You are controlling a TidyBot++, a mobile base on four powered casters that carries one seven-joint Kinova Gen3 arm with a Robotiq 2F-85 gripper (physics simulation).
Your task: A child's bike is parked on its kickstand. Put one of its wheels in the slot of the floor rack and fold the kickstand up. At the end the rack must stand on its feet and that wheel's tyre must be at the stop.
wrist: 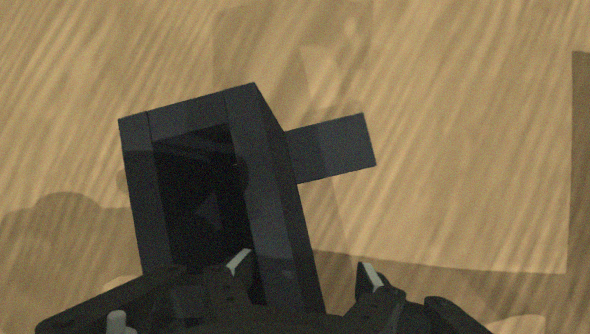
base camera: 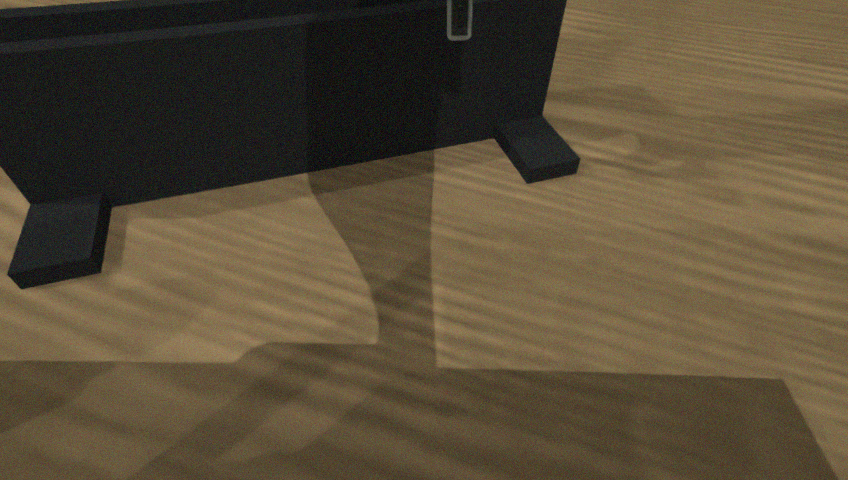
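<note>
The dark floor rack [base camera: 208,113] [wrist: 267,200] stands upright, its foot bars [base camera: 59,234] [base camera: 538,145] flat on the floor. One foot bar also shows in the wrist view [wrist: 332,147]. The long slot [wrist: 200,220] is open at the top, with no wheel in the part that shows. My gripper [wrist: 304,271] is open and points down at the rack. In the wrist view one fingertip overlaps the slot and the other is outside the near side wall, with that wall between them and a gap beside it. One fingertip [base camera: 459,20] shows in front of the wall's upper part. The bike does not show in either view.
The wooden floor [base camera: 684,267] [wrist: 450,150] surrounds the rack. Shadows of the base and arm fall across the floor and the rack's side. The rack's left end is cut off in the base view, and my gripper hides its near part in the wrist view.
</note>
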